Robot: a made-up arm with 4 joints.
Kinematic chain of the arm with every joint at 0, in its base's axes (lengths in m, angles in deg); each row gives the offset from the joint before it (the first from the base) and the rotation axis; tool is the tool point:
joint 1: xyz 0 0 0.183 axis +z
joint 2: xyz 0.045 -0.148 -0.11 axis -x
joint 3: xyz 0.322 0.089 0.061 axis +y
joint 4: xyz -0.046 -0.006 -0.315 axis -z
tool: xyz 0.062 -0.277 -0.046
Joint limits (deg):
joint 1: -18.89..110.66
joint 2: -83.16..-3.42
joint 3: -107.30..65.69
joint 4: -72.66..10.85
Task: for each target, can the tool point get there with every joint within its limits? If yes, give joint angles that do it. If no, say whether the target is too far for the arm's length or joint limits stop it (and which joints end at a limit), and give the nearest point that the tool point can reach.
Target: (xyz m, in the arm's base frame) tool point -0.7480 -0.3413 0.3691
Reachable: no: joint limits stop it (at a limit: joint 1, joint 2, joint 4) | nearest point -0.2498 0.1165 0.0922 | short by 0.731 m
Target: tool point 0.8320 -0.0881 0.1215
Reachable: yes | joints 24.27 -68.66 -91.58 -48.37
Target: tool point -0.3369 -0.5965 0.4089
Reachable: no: joint limits stop it (at a limit: joint 1, joint 2, joint 3, joint 4) | nearest point -0.0903 -0.3339 0.0075 | short by 0.539 m
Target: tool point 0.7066 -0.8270 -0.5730
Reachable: no: too far | nearest point 0.5632 -0.5515 -0.1024 | short by 0.564 m
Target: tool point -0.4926 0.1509 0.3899
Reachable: no: joint limits stop it (at a limit: joint 1, joint 2, joint 4) | nearest point -0.3268 0.2274 0.0883 | short by 0.353 m
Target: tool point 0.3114 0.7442 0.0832
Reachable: yes | joints 91.83 -14.82 -79.25 -10.45
